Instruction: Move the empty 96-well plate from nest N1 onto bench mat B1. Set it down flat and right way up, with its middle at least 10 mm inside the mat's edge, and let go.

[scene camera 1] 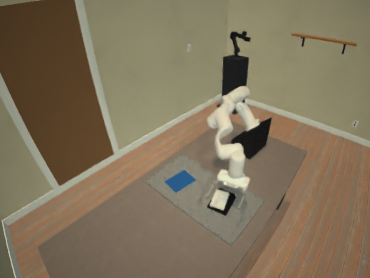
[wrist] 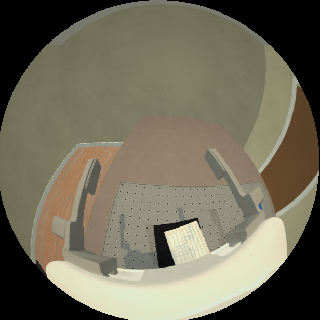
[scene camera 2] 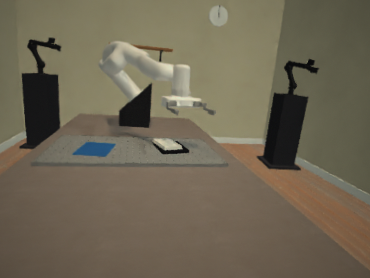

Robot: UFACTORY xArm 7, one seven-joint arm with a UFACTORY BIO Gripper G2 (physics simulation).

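Seen in the pictures: hand, tool point: [scene camera 1: 223, 200] [scene camera 2: 194, 111]; arm's base, link origin: [scene camera 1: 252, 127] [scene camera 2: 136, 96].
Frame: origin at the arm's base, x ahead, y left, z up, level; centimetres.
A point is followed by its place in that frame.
Observation:
The white 96-well plate [scene camera 1: 219, 199] @(x 60.9, y 22.1, z -13.4 cm) [scene camera 2: 168, 144] @(x 63.2, y 22.3, z -13.6 cm) [wrist: 187, 243] lies wells up on the black nest [scene camera 1: 230, 203] @(x 57.4, y 27.8, z -15.0 cm) [scene camera 2: 184, 149] @(x 64.4, y 29.2, z -15.0 cm) [wrist: 162, 245]. It sits askew and shifted to one side, with a black strip of nest bare beside it. Whether it is slightly tilted I cannot tell. My gripper [scene camera 1: 224, 202] @(x 69.1, y 31.3, z 2.0 cm) [scene camera 2: 194, 112] @(x 69.1, y 31.3, z 2.0 cm) [wrist: 152, 160] is open and empty, well above the plate and nest, with fingers spread wide. The blue bench mat [scene camera 1: 180, 181] @(x 67.5, y -6.7, z -16.0 cm) [scene camera 2: 94, 149] @(x 68.5, y -7.4, z -16.1 cm) lies flat, apart from the nest; a sliver of blue shows behind the right finger in the wrist view.
The nest and mat are on a grey perforated board [scene camera 1: 231, 232] @(x 70.6, y 40.6, z -16.3 cm) [scene camera 2: 130, 159] @(x 77.1, y 8.3, z -16.2 cm) [wrist: 145, 197] on the brown table [scene camera 1: 115, 225] @(x 116.9, y -4.8, z -17.6 cm) [scene camera 2: 150, 215] @(x 111.2, y 18.1, z -17.5 cm) [wrist: 170, 150]. A black wedge-shaped block [scene camera 1: 256, 140] @(x 9.3, y 10.1, z -2.5 cm) [scene camera 2: 136, 112] @(x 15.1, y 2.4, z -8.4 cm) stands by the arm's base. Black pedestals [scene camera 2: 41, 107] [scene camera 2: 286, 130] stand beyond the table.

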